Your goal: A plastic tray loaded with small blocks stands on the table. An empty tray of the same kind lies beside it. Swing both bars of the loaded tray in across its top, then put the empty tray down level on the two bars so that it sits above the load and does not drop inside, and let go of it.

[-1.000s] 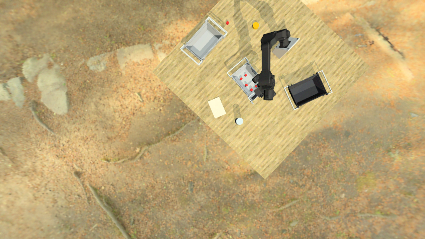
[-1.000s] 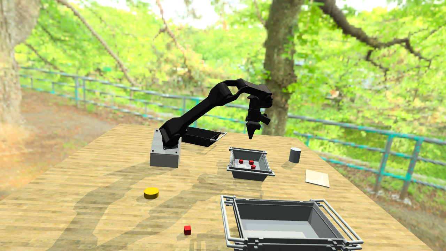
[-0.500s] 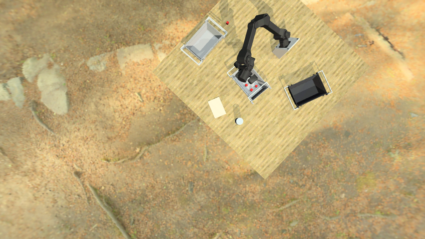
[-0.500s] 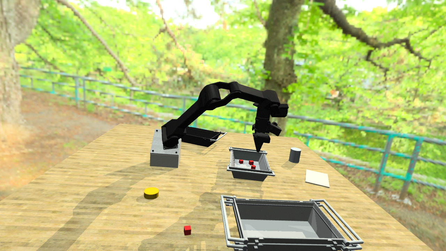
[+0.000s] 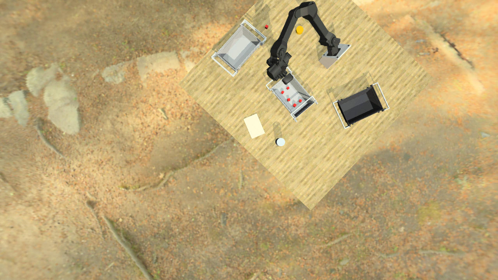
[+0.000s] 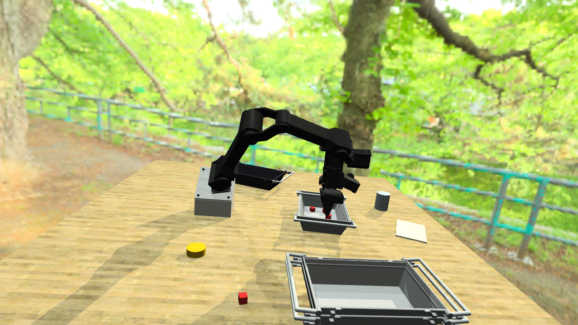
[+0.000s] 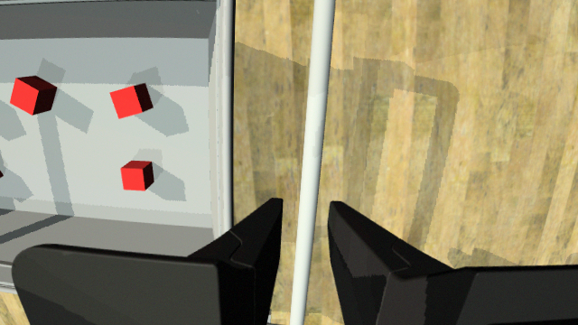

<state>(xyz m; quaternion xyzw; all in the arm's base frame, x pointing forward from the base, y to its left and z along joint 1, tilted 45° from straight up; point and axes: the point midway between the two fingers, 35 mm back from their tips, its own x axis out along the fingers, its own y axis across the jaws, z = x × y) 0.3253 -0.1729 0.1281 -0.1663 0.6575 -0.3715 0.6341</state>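
My gripper tip is now 170 mm past the dark tray, 570 mm to the right of it and 50 mm above it. Also, from my gripper tip: cream card: 350 mm ahead, 60 mm to the left, 90 mm below; grey cylinder: 340 mm ahead, 270 mm to the left, 60 mm below; yellow disc: 380 mm behind, 60 mm to the right, 80 mm below.
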